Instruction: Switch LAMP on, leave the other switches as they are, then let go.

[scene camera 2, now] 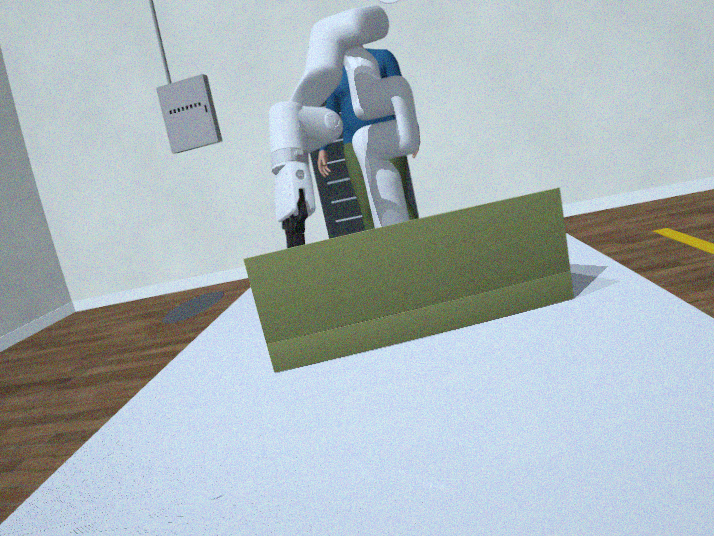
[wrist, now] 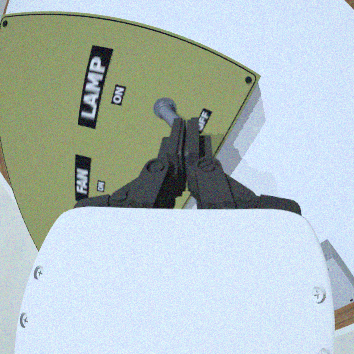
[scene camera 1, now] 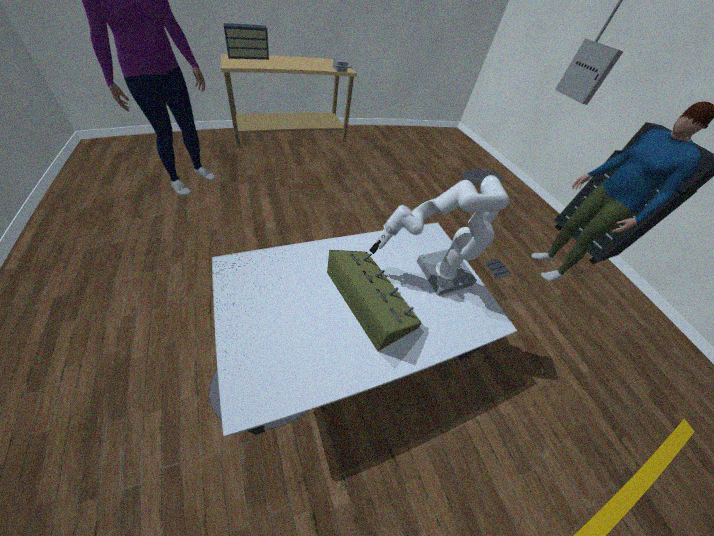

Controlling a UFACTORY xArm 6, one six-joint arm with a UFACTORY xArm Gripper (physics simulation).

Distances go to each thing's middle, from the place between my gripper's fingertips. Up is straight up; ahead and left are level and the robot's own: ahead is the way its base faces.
I see the switch box (scene camera 2: 337, 297) 19 cm to the left of my hand, 10 cm ahead of it and 6 cm below it.
